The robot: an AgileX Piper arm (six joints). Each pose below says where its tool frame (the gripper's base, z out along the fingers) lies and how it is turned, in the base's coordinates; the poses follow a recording.
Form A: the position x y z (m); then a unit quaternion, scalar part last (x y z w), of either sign.
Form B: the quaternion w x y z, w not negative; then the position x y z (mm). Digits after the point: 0 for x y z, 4 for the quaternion.
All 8 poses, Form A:
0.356 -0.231 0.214 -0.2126 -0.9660 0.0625 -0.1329
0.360 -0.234 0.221 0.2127 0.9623 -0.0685 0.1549
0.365 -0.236 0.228 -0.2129 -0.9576 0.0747 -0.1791
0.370 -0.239 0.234 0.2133 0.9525 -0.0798 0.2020
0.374 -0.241 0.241 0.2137 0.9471 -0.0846 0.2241
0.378 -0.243 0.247 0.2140 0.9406 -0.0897 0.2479
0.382 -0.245 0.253 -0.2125 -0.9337 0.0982 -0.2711
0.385 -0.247 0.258 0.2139 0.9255 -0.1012 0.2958
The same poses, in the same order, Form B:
0.1329 0.2126 0.9660 -0.0625 356 -231 214
0.1549 0.2127 0.9623 -0.0685 360 -234 221
0.1791 0.2129 0.9576 -0.0747 365 -236 228
0.2020 0.2133 0.9525 -0.0798 370 -239 234
0.2241 0.2137 0.9471 -0.0846 374 -241 241
0.2479 0.2140 0.9406 -0.0897 378 -243 247
0.2711 0.2125 0.9337 -0.0982 382 -245 253
0.2958 0.2139 0.9255 -0.1012 385 -247 258

